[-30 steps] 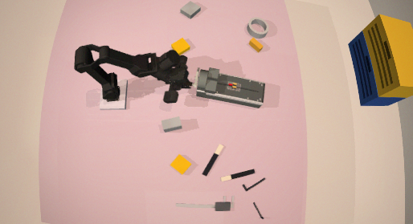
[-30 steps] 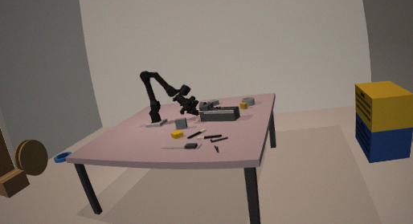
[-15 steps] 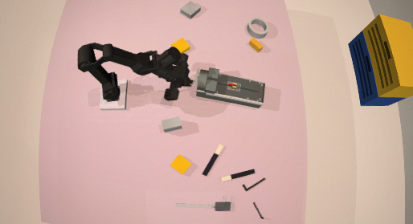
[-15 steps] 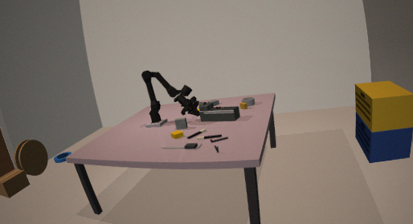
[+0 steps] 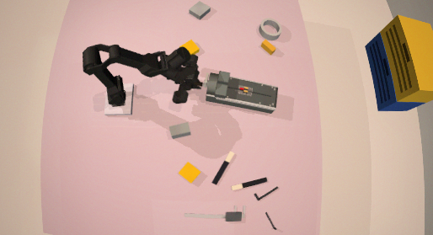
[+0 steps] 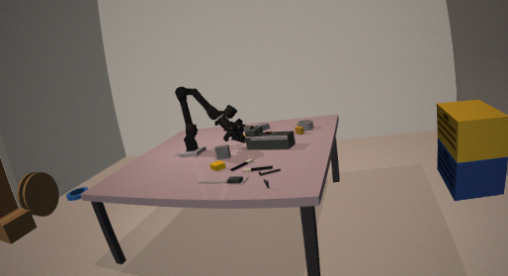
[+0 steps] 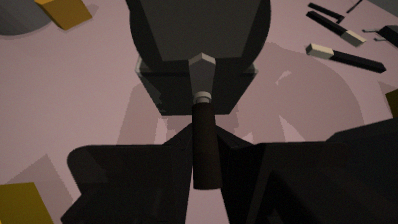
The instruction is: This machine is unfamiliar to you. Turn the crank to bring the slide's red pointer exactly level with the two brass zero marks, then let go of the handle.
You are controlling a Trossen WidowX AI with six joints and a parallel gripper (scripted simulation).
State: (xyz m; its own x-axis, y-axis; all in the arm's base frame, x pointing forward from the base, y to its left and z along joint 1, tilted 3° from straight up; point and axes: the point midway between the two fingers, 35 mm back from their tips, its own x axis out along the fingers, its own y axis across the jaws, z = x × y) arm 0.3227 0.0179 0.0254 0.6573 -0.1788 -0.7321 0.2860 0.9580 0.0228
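Now: the red pointer 14 cm ahead of my gripper tip, 5 cm above it and 4 cm to the right of it. From my gripper tip the other things lie so: orange block 30 cm ahead, 17 cm to the left, 1 cm below; dark crank handle 3 cm above, 2 cm behind, 1 cm to the left.
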